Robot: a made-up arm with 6 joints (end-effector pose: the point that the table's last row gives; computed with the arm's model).
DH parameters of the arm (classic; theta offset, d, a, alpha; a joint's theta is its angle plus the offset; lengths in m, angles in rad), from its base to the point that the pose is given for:
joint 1: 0 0.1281 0 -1.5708
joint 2: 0.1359 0 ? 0
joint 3: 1.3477 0 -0.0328 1.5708
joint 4: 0 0.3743 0 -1.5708
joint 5: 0 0 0.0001 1.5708
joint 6: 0 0.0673 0 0
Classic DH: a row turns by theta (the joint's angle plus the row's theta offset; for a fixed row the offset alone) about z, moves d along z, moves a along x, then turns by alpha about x.
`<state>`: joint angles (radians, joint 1 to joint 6).
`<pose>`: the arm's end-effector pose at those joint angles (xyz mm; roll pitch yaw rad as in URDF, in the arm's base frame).
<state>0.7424 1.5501 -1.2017 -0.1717 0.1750 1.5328</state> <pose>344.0 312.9 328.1 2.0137 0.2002 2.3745</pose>
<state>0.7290 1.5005 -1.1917 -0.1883 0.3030 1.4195</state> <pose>338.1 296.9 339.0 2.1190 0.3136 2.4216</pose>
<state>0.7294 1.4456 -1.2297 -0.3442 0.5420 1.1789</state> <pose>329.5 278.8 368.0 2.3925 0.6304 2.6475</pose>
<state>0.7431 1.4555 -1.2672 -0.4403 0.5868 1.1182</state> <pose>330.4 282.0 378.9 2.4964 0.7541 2.7575</pose>
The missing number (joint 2, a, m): -0.2953
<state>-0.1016 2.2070 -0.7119 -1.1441 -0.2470 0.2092</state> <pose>316.2 -17.3 -87.7 -3.0559 0.3366 -2.2752</pose>
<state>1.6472 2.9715 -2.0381 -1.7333 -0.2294 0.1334</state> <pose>-61.5 606.5 -171.0 -2.4379 0.1528 0.2472</pose>
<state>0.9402 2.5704 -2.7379 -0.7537 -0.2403 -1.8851</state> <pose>393.4 557.3 406.4 -0.7572 -0.9670 -1.1673</pose>
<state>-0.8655 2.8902 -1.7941 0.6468 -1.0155 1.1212</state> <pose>348.5 -462.5 -143.0 1.6564 0.1211 0.1759</pose>
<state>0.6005 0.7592 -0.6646 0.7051 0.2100 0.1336</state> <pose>205.7 152.0 377.3 1.7911 0.7080 2.4533</pose>
